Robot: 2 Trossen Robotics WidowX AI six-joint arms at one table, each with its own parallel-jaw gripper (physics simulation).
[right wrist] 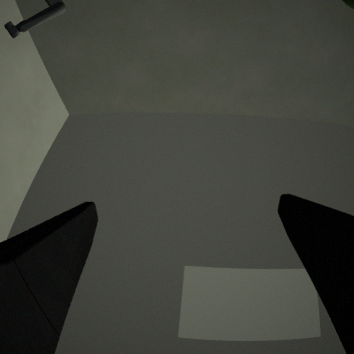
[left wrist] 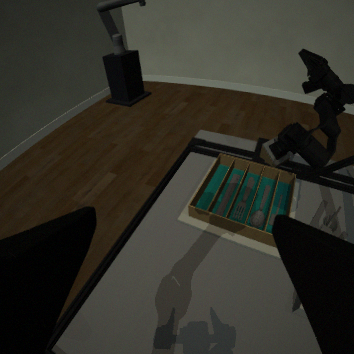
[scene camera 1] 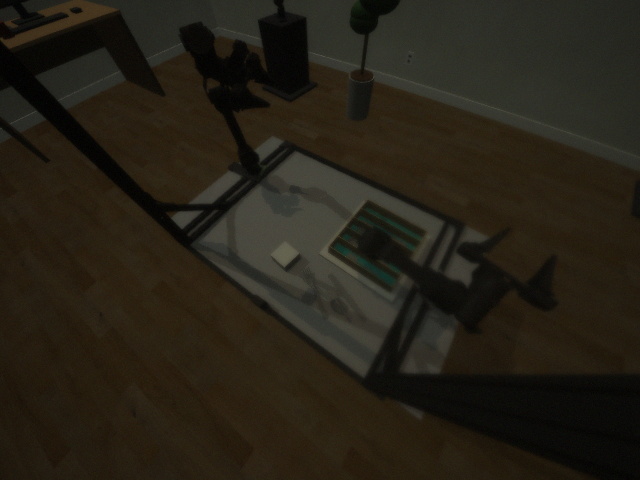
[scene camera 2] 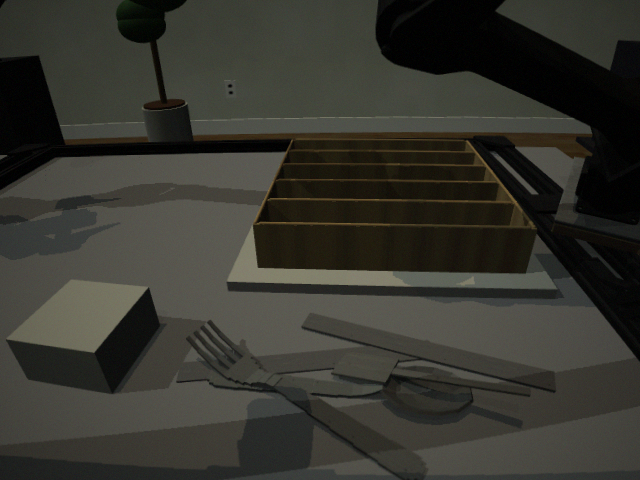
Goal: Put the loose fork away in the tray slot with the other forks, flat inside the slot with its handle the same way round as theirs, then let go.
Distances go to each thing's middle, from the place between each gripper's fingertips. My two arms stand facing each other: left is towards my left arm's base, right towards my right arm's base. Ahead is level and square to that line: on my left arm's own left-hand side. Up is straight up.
The wooden cutlery tray (scene camera 2: 421,205) is 40 cm below my right hand, 30 cm to the left of it and 4 cm ahead of it.
I see the wooden cutlery tray 4 cm ahead of my left hand, 44 cm to the right of it and 44 cm below it.
